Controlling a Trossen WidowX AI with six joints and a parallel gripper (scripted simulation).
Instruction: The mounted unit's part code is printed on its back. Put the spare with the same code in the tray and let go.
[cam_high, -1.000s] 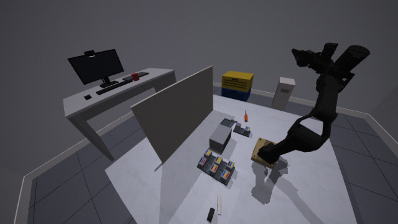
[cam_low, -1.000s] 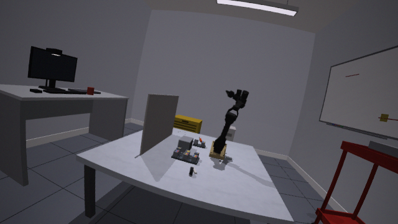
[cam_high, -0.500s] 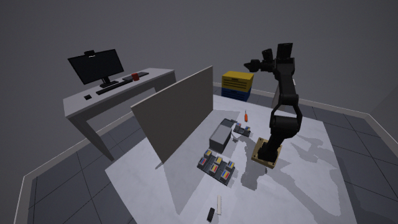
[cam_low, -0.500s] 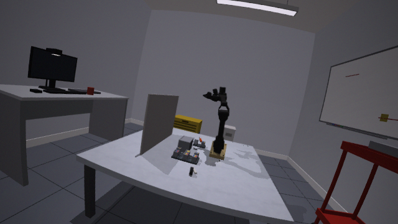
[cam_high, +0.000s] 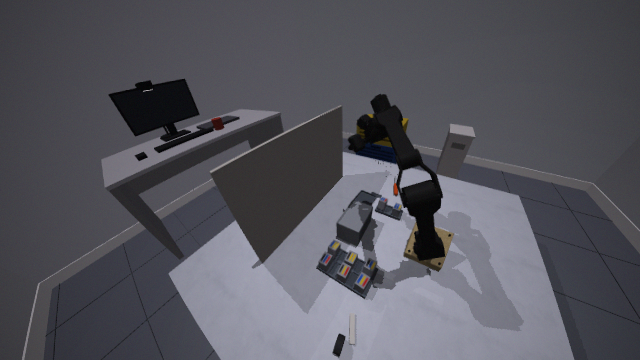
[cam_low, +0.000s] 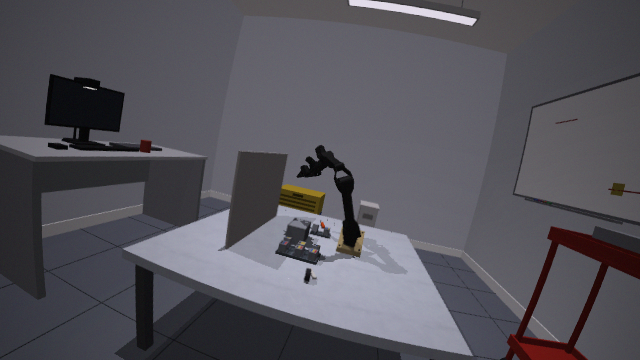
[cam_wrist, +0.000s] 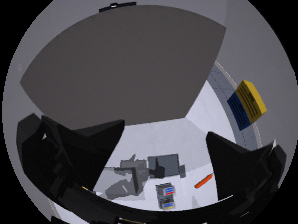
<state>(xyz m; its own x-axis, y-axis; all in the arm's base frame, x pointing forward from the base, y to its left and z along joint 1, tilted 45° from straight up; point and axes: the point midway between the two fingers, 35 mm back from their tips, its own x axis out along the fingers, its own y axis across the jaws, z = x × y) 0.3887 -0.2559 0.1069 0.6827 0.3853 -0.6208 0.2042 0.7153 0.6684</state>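
Right now my gripper tip is 29 cm above the grey spare, 22 cm past it and 4 cm to the left of it. Round my gripper tip: tall grey panel: 18 cm to the left, 15 cm ahead, 11 cm below; grey mounted unit: 28 cm below, 16 cm to the left, 10 cm behind; white stick: 48 cm to the left, 33 cm below, 29 cm behind.
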